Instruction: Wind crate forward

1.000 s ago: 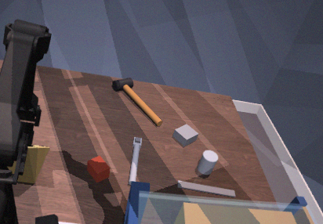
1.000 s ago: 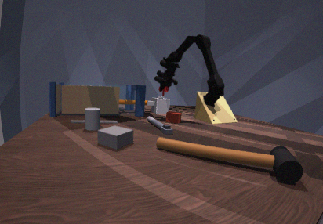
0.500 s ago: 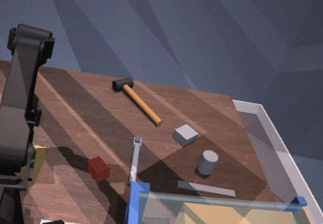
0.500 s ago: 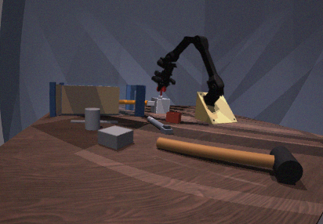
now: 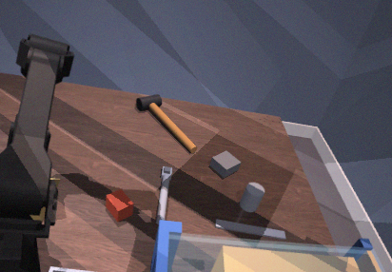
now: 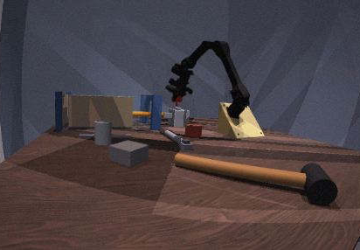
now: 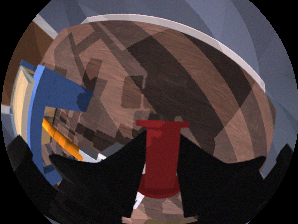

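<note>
The winch handle is 50 mm to the left of my gripper tip and 30 mm below it. From my gripper tip the other things lie so: flat grey bar: 420 mm to the left, 380 mm ahead, 130 mm below; then grey winch: 100 mm to the left, 100 mm below, 10 mm behind; then red grip: 10 mm to the left, 10 mm behind.
</note>
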